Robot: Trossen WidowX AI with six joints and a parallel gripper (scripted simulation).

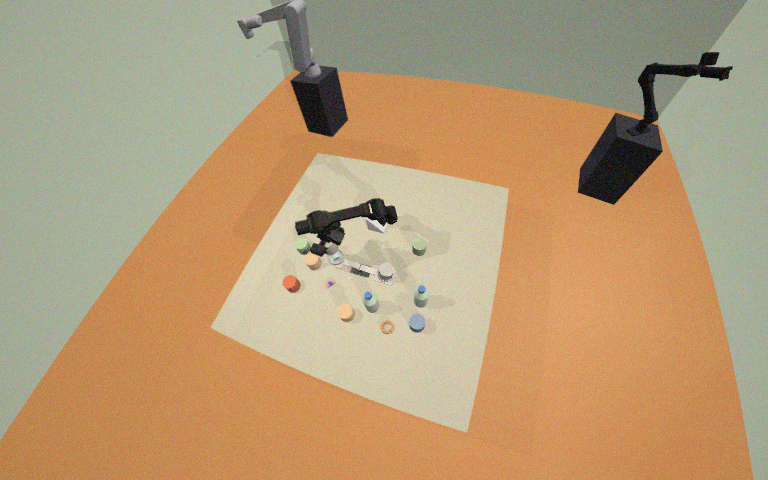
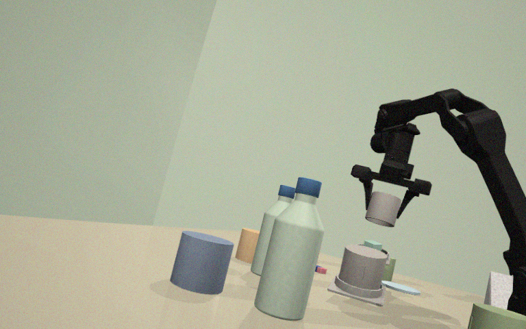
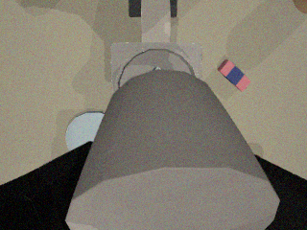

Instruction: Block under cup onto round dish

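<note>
My gripper tip is 10 mm to the right of the mint-green block and 80 mm above it. From my gripper tip the other things lie so: balance 10 mm behind, 130 mm to the left, 150 mm below; grey cup 20 mm to the right, 10 mm above; balance beam 10 mm behind, 130 mm to the left, 130 mm below.
</note>
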